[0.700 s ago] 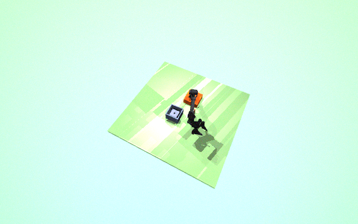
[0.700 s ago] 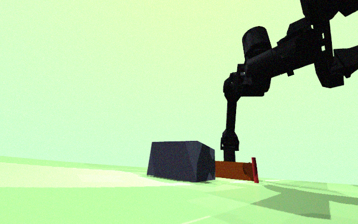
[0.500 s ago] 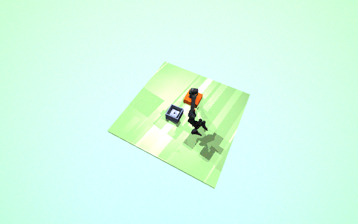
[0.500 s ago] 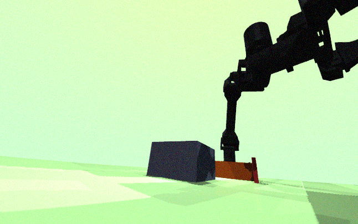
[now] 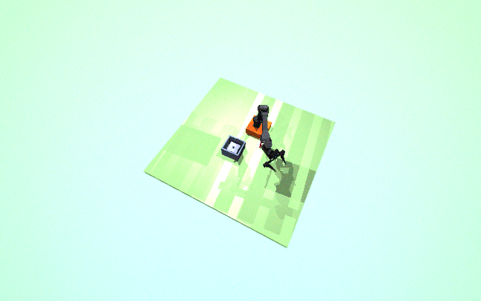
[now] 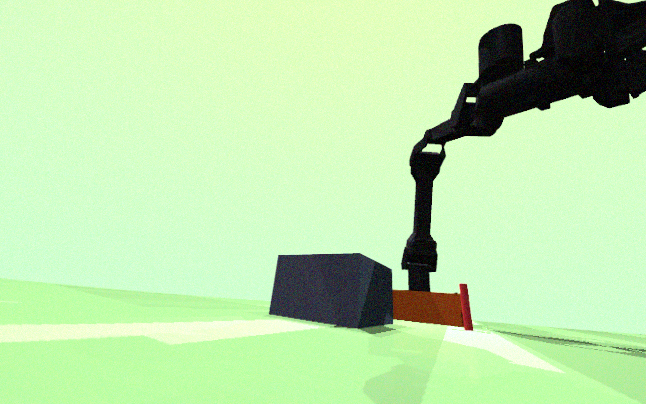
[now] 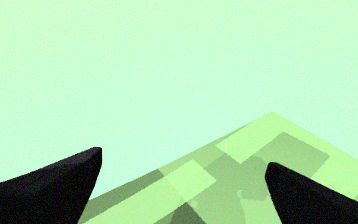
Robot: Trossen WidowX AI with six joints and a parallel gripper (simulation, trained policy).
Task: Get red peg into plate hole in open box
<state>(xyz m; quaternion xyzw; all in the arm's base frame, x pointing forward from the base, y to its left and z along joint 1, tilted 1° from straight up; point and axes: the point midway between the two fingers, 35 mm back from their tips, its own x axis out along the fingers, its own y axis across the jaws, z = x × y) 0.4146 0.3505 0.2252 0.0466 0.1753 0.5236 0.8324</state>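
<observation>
Right now my gripper tip is 26 cm to the left of the red peg, 26 cm past it and 24 cm above it. From my gripper tip the other things lie so: pale plate: 46 cm to the right, 24 cm below, 11 cm behind; dark box: 46 cm to the right, 25 cm below, 11 cm behind.
</observation>
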